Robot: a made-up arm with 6 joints. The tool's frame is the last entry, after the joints. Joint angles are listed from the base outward.
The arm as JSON. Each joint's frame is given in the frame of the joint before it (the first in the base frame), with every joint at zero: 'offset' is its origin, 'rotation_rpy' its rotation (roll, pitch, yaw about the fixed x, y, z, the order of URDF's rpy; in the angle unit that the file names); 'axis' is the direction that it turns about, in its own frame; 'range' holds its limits. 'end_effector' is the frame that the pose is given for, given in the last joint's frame.
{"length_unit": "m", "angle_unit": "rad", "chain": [
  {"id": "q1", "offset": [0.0, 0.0, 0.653], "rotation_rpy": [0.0, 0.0, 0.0], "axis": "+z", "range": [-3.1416, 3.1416]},
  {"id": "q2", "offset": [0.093, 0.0, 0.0], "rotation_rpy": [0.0, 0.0, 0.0], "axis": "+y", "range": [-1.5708, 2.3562]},
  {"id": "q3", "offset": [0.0, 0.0, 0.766], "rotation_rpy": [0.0, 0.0, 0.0], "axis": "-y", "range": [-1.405, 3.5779]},
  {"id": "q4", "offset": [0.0, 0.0, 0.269], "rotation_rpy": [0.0, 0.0, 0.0], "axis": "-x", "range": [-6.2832, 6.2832]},
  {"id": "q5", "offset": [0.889, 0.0, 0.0], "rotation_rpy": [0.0, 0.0, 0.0], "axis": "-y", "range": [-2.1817, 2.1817]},
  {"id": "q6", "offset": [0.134, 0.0, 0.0], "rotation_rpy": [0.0, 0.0, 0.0], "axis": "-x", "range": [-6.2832, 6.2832]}
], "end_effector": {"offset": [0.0, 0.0, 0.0], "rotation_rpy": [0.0, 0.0, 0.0]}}
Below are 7 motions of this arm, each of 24 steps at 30 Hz.
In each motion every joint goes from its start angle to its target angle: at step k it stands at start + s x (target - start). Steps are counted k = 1, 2, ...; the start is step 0. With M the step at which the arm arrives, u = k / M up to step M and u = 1 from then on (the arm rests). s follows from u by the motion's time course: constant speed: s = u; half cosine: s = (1 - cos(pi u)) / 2; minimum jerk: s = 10 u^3 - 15 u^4 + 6 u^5.
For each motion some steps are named. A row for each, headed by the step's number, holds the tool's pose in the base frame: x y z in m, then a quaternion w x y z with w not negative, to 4 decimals.
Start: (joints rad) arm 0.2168 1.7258 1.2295 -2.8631 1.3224 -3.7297
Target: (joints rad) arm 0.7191 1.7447 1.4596 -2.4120 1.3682 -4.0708
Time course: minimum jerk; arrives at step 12
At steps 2, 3, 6, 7, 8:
2: 1.6928 0.3658 0.2291 0.6516 -0.0332 0.7275 -0.2123
3: 1.6845 0.4209 0.2420 0.6631 -0.0487 0.7156 -0.2140
6: 1.5968 0.7363 0.3206 0.7335 -0.1240 0.6325 -0.2159
7: 1.5451 0.8537 0.3525 0.7615 -0.1456 0.5949 -0.2123
8: 1.4908 0.9551 0.3815 0.7864 -0.1611 0.5593 -0.2071

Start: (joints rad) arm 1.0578 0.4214 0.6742 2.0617 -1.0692 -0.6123
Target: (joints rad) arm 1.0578 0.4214 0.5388 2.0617 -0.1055 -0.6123
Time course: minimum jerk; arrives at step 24
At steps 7, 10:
7: 0.7087 1.0661 1.8860 0.8370 -0.4783 -0.2508 -0.0886
10: 0.7121 1.1026 1.8588 0.8149 -0.5058 -0.2829 -0.0001

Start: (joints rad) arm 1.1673 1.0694 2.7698 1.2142 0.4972 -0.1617
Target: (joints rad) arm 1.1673 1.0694 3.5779 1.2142 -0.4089 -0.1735
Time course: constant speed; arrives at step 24
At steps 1, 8, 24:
1: 0.0724 0.3114 1.9698 0.4966 0.0605 -0.8658 -0.0065
8: 0.0216 0.1126 1.8535 0.5552 0.1455 -0.8140 -0.0897
24: -0.0323 -0.2029 1.4180 0.6217 0.3946 -0.6487 -0.1923

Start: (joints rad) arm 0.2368 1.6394 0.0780 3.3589 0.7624 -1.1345
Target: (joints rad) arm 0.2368 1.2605 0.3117 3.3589 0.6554 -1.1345
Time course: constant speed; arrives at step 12
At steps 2, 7, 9, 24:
2: 1.1206 0.2503 -0.3125 0.0638 -0.4829 0.3902 0.7813
7: 1.3440 0.3052 -0.0900 0.1373 -0.5876 0.3453 0.7187
9: 1.4200 0.3239 0.0153 0.1657 -0.6261 0.3250 0.6891
24: 1.5168 0.3479 0.1883 0.2067 -0.6798 0.2923 0.6401

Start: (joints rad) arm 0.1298 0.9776 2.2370 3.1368 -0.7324 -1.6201
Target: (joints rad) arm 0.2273 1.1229 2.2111 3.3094 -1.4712 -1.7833
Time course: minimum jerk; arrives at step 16
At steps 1, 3, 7, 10, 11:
1: 0.6843 0.0891 2.1319 0.4317 -0.3326 -0.6316 -0.5515
3: 0.6908 0.0938 2.1259 0.4239 -0.3244 -0.6386 -0.5544
7: 0.7370 0.1315 2.0782 0.3631 -0.2655 -0.6886 -0.5688
10: 0.7834 0.1748 2.0214 0.2951 -0.2055 -0.7379 -0.5712
11: 0.7963 0.1877 2.0041 0.2751 -0.1887 -0.7512 -0.5696

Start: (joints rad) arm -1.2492 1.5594 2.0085 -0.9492 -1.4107 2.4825
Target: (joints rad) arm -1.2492 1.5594 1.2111 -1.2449 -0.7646 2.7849
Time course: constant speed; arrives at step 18
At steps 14, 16, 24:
14: 0.6790 -1.7292 0.7217 0.8018 -0.5389 0.2579 -0.0114
16: 0.6779 -1.7400 0.6366 0.8090 -0.5168 0.2790 -0.0266
24: 0.6735 -1.7436 0.5502 0.8141 -0.4935 0.3034 -0.0399

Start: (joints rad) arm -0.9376 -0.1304 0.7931 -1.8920 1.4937 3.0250
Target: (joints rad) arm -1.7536 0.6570 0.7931 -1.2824 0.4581 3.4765
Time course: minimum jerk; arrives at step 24
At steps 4, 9, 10, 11, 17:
4: 0.1229 -0.4019 2.2644 0.4344 -0.0767 0.2606 -0.8588
9: 0.1680 -0.6997 2.2143 0.3217 -0.2107 0.3664 -0.8473
10: 0.1610 -0.7923 2.1874 0.2900 -0.2465 0.4029 -0.8323
11: 0.1429 -0.8901 2.1527 0.2583 -0.2818 0.4431 -0.8109
17: -0.1565 -1.3721 1.8387 0.1366 -0.4198 0.6723 -0.5942

